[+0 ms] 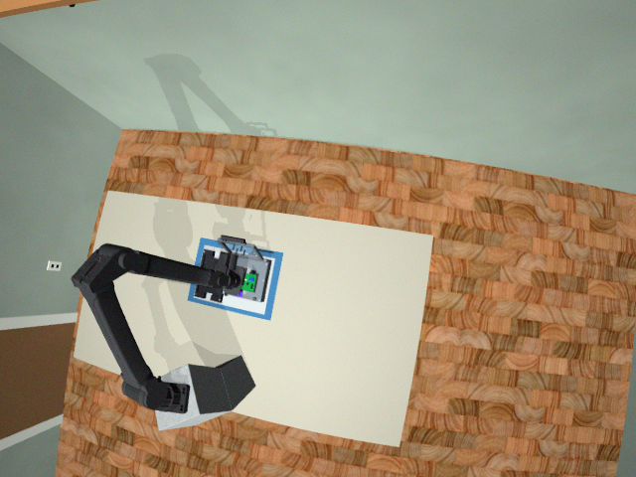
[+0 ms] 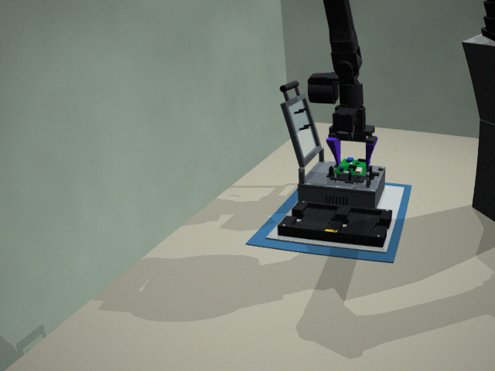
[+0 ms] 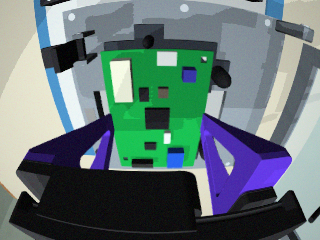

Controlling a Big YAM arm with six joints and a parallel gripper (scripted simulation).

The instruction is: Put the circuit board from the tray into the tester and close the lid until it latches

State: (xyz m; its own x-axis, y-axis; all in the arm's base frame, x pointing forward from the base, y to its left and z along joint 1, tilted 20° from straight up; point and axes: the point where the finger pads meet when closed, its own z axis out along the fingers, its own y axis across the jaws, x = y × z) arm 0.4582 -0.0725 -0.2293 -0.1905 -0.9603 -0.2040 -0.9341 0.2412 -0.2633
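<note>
Right now the green circuit board is right at my hand. The rest, counted from my hand: tester 40 mm ahead, 30 mm to the left, 30 mm above; tester lid 120 mm ahead, 100 mm above, 20 mm to the right; tester plate 10 mm below, 10 mm ahead.
</note>
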